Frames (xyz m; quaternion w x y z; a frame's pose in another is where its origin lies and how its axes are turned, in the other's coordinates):
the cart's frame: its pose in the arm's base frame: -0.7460 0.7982 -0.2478 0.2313 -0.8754 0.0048 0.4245
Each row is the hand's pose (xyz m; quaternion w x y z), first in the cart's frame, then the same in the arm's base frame.
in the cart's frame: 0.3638 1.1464 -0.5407 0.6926 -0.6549 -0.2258 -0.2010
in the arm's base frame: -0.3474 -0.3783 -0.6905 0.3267 0.6629 0.5029 -0.4483
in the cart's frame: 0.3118 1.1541 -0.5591 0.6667 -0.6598 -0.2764 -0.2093
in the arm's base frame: -0.3686 -0.4024 -0.6451 0.3332 0.6199 0.5240 -0.4797
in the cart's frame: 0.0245 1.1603 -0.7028 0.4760 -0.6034 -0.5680 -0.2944
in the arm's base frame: -0.4472 -0.5208 -0.3569 0.2904 0.3166 0.6430 -0.6341
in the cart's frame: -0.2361 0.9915 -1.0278 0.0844 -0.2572 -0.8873 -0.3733
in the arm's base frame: -0.3385 -0.5519 0.0782 0.0429 -0.2415 0.6408 -0.7275
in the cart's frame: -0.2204 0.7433 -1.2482 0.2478 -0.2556 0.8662 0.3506
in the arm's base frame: -0.1143 -0.4175 0.2833 0.3194 0.6421 -0.4000 0.5708
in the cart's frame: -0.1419 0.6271 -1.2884 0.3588 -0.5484 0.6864 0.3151
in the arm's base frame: -0.0105 -0.3154 0.2928 0.5341 0.7308 -0.2035 0.3731
